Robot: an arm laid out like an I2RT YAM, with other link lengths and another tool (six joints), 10 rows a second.
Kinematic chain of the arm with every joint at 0, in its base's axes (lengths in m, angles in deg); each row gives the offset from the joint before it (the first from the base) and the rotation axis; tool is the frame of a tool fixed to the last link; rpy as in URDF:
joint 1: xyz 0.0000 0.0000 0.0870 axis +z
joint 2: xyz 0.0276 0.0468 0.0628 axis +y
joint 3: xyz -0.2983 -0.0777 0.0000 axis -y
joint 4: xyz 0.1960 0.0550 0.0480 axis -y
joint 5: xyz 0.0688 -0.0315 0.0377 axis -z
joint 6: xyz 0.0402 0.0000 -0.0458 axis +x
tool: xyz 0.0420 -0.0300 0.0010 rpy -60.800 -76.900 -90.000
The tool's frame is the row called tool.
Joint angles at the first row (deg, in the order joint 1, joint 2, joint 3, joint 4, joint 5, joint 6):
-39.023 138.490 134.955 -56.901 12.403 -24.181
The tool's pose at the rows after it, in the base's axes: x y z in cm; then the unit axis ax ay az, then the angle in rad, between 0 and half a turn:
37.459 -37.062 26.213 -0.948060 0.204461 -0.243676 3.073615
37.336 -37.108 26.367 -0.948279 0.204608 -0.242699 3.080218
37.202 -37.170 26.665 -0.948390 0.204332 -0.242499 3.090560
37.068 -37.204 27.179 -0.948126 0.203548 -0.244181 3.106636
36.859 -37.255 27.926 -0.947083 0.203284 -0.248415 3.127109
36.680 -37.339 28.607 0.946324 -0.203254 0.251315 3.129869
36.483 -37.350 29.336 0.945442 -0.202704 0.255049 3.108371
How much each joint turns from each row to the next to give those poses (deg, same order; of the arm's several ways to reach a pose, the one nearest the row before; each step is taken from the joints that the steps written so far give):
-0.011 -0.088 -0.044 0.028 0.470 -0.088
-0.081 -0.198 -0.089 -0.007 0.338 -0.176
-0.085 -0.260 0.088 -0.045 0.472 -0.248
-0.033 -0.468 0.093 0.099 0.681 -0.273
-0.087 -0.714 0.087 0.224 0.775 -0.239
-0.047 -0.578 0.085 0.393 1.140 -0.327
-0.038 -0.719 0.001 0.309 0.851 -0.296

